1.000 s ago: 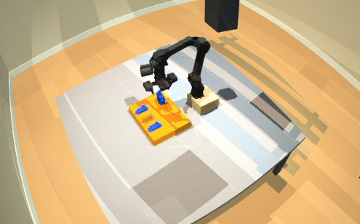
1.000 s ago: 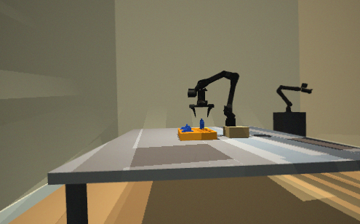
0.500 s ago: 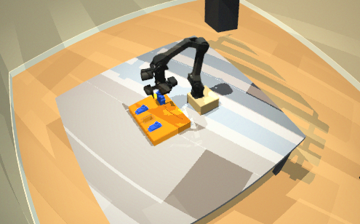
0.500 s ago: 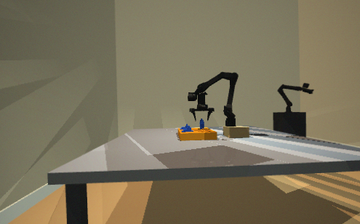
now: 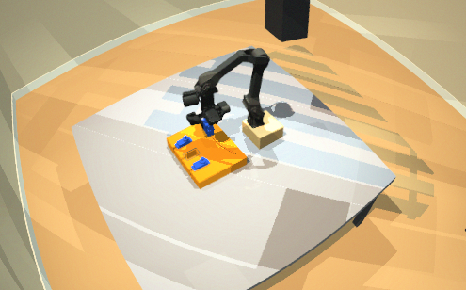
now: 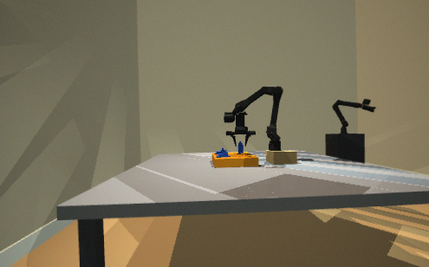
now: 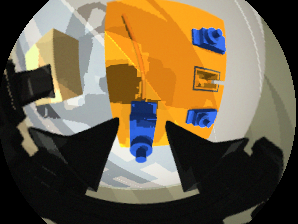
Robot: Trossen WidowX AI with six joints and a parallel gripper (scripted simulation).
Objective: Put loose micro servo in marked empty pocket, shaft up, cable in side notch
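My gripper tip is now 10 mm short of the orange deck, 60 mm to the right of it and 70 mm above it.
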